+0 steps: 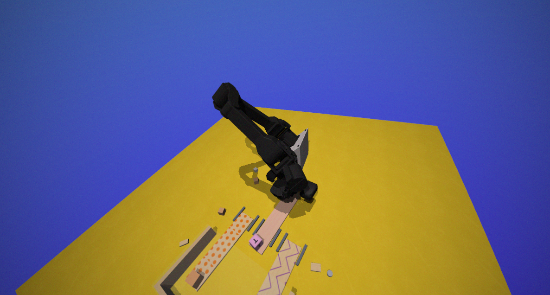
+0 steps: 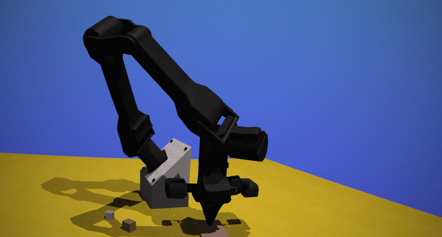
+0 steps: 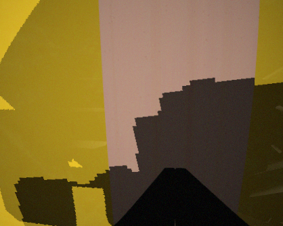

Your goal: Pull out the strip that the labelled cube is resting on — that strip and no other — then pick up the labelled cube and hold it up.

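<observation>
The labelled pink cube lies 21 cm ahead of my gripper tip, 2 cm to the right of it and 2 cm above it.
</observation>
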